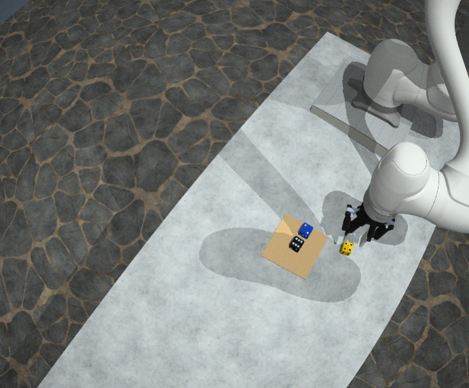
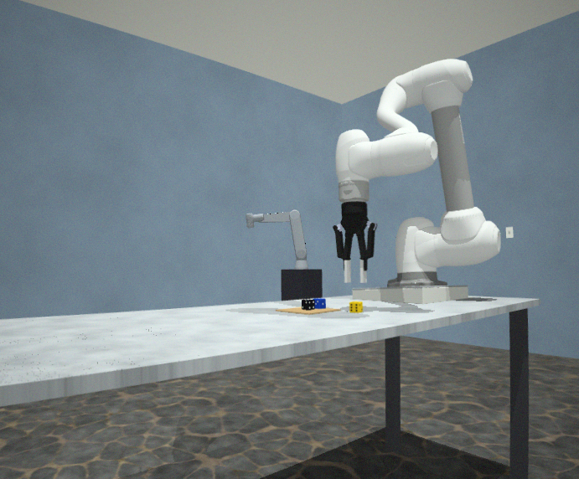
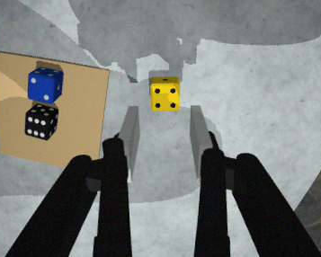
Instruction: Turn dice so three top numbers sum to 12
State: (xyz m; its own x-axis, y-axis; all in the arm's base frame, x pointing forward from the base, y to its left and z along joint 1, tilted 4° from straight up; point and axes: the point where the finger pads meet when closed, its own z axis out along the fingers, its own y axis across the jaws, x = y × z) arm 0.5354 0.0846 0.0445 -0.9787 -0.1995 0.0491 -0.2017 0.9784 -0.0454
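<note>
Now: hand 100 mm above the yellow die. Also, from my hand: black die 60 mm ahead, 140 mm to the right, 100 mm below; blue die 10 mm ahead, 130 mm to the right, 100 mm below; tan mat 60 mm ahead, 140 mm to the right, 120 mm below.
</note>
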